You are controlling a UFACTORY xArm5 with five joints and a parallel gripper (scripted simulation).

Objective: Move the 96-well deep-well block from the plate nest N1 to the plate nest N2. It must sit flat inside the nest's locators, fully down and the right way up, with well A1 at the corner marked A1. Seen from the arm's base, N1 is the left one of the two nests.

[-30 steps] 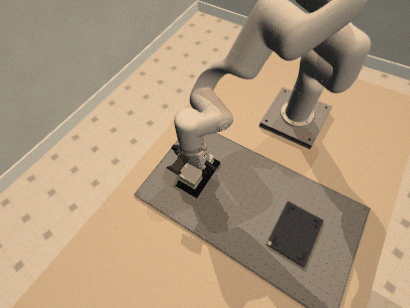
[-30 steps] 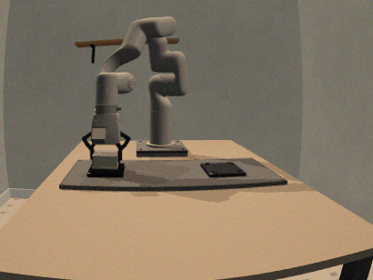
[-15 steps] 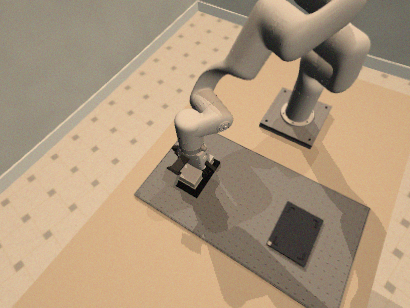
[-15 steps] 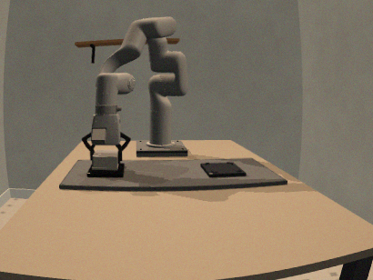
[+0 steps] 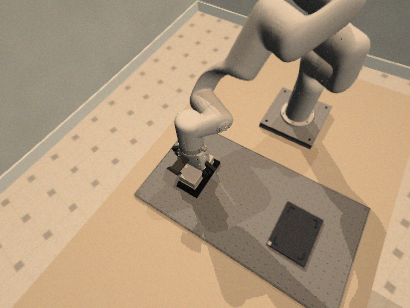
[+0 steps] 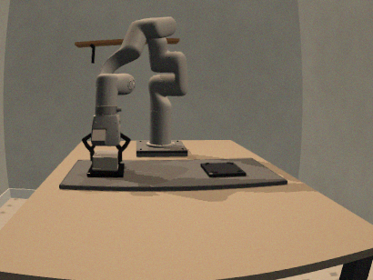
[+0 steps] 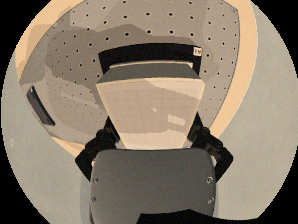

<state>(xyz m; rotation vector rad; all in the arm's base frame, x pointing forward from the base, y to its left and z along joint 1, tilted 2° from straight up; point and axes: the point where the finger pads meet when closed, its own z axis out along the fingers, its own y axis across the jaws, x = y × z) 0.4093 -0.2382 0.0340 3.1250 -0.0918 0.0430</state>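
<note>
The pale deep-well block is right at my hand.
</note>
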